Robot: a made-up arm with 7 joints.
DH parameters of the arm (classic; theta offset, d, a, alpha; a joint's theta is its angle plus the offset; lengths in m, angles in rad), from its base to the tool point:
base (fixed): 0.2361 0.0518 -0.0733 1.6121
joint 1: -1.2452 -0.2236 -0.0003 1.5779
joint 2: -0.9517 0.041 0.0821 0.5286
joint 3: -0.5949 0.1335 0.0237 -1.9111
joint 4: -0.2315 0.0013 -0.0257 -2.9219
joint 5: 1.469 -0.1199 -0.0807 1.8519
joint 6: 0 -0.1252 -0.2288 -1.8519
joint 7: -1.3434 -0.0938 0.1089 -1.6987
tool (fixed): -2.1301 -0.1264 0 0
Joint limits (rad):
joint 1: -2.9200..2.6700
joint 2: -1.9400..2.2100
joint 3: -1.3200..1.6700
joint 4: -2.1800..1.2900
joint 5: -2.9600..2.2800
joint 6: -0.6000..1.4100
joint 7: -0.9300..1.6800
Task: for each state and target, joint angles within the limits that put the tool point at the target. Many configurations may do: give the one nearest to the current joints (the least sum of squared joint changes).
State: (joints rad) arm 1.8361 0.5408 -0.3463 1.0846 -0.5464 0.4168 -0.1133
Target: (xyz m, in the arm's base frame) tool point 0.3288 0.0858 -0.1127
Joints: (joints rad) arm 1.7030 0.4340 -0.3320 1.0995 -0.5493 0.3316 0.0553
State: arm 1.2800 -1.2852 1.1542 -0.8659 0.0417 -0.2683 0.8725
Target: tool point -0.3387 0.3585 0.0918
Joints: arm 1.1301 -1.7590 0.8180 -0.5922 -0.2465 -0.5898 0.8556
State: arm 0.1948 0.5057 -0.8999 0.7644 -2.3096 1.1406 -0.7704
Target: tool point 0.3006 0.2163 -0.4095
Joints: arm 0.6474 1.2742 -0.5323 0.8824 -2.4500 1.4100 -0.7492
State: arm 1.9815 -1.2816 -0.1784 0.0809 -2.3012 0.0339 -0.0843
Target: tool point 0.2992 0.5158 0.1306
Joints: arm 2.4563 -1.3004 -0.3612 -0.1638 -2.0153 0.2412 -0.1537
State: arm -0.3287 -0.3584 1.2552 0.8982 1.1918 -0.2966 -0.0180
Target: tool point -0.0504 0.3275 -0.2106
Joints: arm -0.3647 -0.2632 1.3170 0.9719 1.0851 -0.1986 0.0164
